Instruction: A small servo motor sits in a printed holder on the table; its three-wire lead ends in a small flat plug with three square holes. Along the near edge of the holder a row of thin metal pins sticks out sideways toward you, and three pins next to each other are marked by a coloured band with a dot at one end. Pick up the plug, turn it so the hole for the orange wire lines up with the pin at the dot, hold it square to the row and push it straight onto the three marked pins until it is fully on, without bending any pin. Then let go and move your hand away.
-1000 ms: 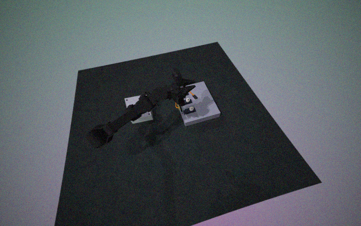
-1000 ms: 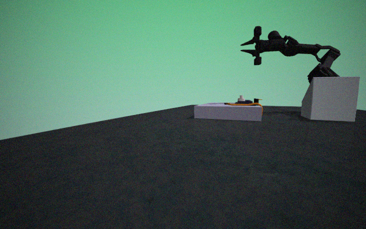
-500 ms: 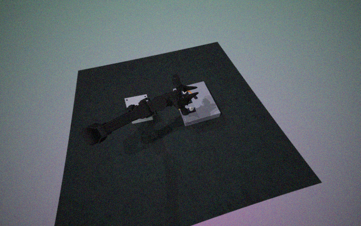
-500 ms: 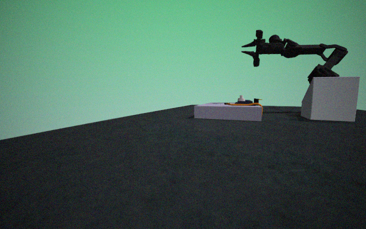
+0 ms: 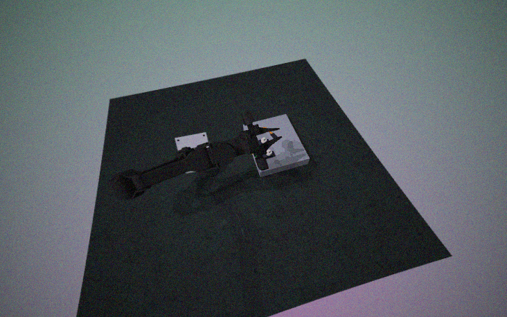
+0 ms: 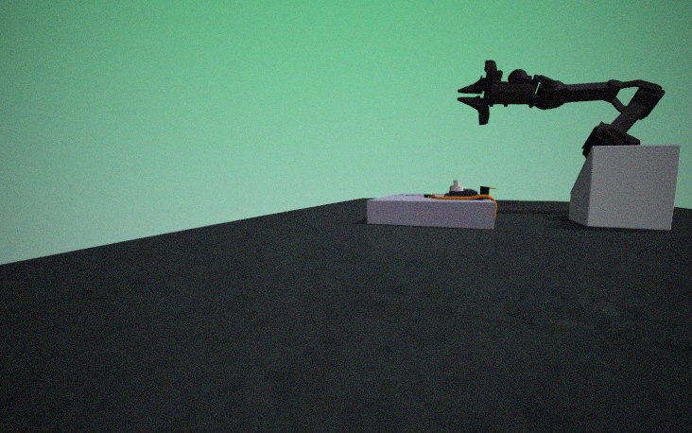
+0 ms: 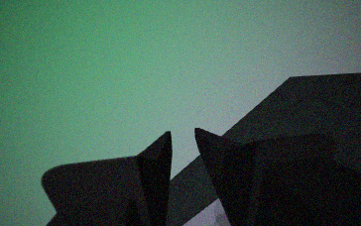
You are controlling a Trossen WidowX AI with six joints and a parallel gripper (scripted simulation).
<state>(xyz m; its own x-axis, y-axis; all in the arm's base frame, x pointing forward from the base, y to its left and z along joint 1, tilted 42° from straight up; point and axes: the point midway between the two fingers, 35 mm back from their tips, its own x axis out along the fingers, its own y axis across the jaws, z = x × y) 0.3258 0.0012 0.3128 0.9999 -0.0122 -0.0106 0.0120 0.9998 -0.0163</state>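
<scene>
Now: the grey printed holder 33 cm below my gripper tip, 19 cm to the left of it and 11 cm ahead of it. From my gripper tip the other things lie so: servo motor 31 cm below, 20 cm to the left; coloured band 28 cm below, 22 cm to the left, 5 cm behind; green board strip 30 cm below, 20 cm to the left, 5 cm behind.
</scene>
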